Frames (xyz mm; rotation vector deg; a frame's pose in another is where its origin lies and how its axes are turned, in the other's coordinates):
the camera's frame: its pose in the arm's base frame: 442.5 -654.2 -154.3 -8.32 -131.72 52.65
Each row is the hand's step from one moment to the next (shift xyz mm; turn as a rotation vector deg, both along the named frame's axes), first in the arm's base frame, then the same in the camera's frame.
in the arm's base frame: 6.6 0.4 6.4 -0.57 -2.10 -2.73
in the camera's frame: -1.6 -4.7 -7.7 -1.68 0.28 3.05
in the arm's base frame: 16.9 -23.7 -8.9 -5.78 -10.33 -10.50
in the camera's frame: -25.7 -14.2 8.3 -4.40 -0.15 15.20
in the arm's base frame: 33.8 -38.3 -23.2 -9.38 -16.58 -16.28
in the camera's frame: -51.2 -18.0 14.2 -6.68 -0.59 24.14
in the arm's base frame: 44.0 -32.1 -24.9 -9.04 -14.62 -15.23
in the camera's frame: -58.1 -13.6 5.3 -5.75 0.15 22.23
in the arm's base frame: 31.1 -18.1 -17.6 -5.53 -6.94 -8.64
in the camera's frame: -39.6 -6.2 1.1 -2.51 1.15 12.07
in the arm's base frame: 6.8 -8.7 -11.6 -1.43 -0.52 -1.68
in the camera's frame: -14.3 0.1 7.2 0.06 0.89 2.08
